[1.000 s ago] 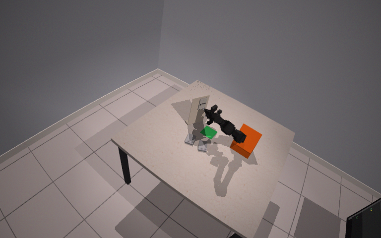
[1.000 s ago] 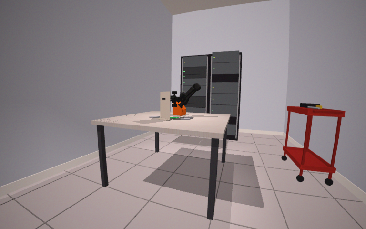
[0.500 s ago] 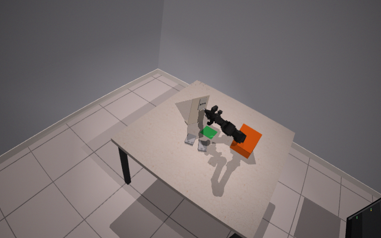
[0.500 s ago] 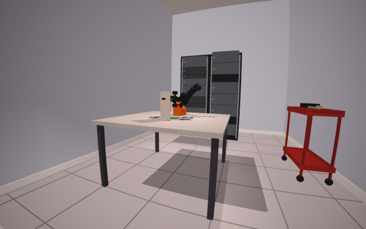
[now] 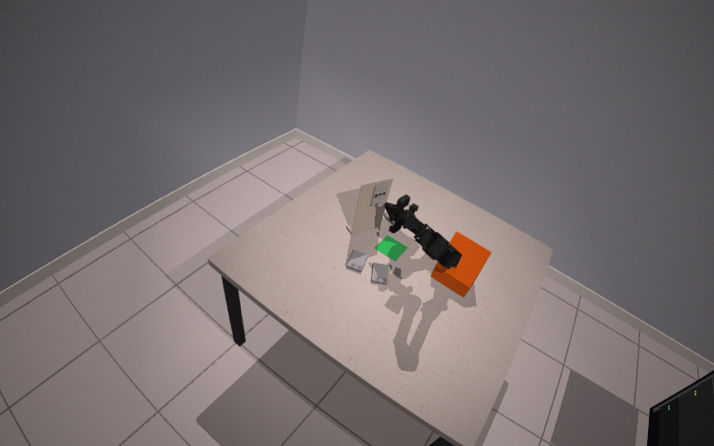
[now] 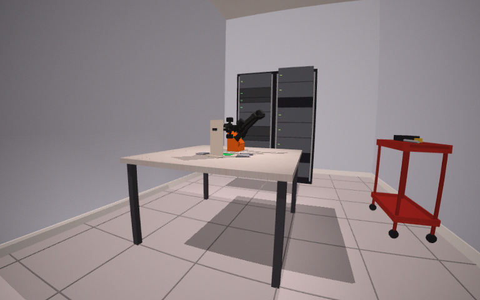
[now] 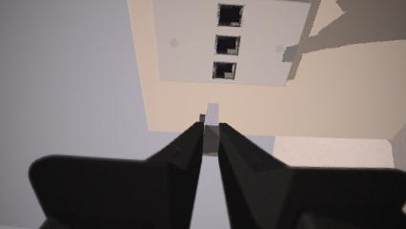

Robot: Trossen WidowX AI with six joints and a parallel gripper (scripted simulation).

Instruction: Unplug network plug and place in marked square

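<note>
Now: gripper tip 8 cm past the green marked square, 2 cm to the left of it and 24 cm above it. Also, from my gripper tip: cream upright panel: 8 cm ahead, 5 cm to the right, 10 cm below; then pale grey network plug: right at my gripper tip.
</note>
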